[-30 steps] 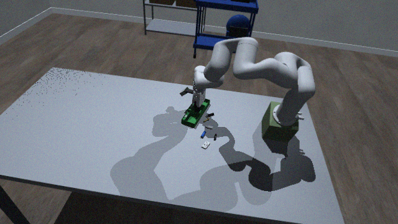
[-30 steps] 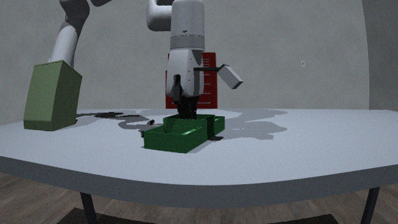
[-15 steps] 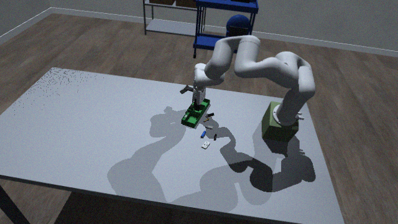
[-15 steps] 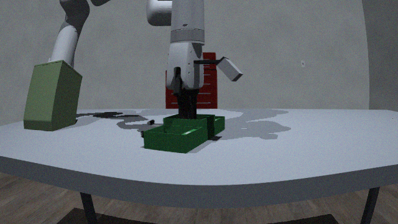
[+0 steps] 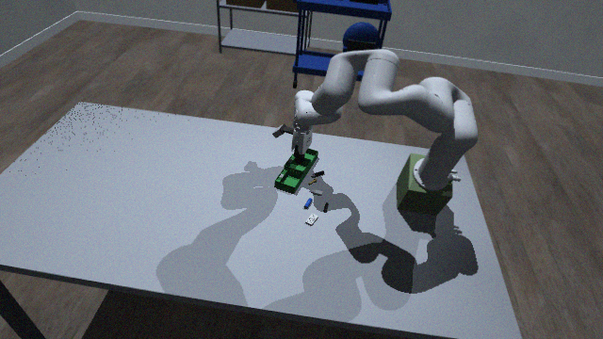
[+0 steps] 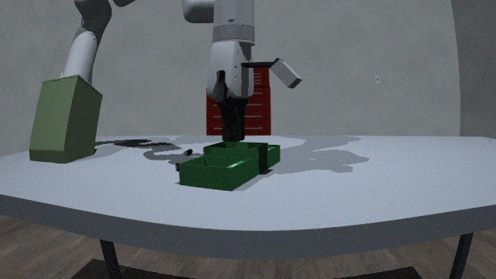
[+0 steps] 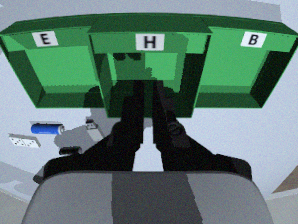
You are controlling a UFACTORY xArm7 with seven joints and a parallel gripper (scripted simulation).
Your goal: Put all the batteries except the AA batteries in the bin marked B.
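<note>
Right now my hand is 50 mm above the green bin tray and 10 mm short of it. The rest, counted from my hand: yellow piece (70 mm below, 70 mm behind, 40 mm to the left); then white USB stick (100 mm to the left, 90 mm behind, 70 mm below); then blue battery (170 mm to the left, 70 mm below, 70 mm behind).
</note>
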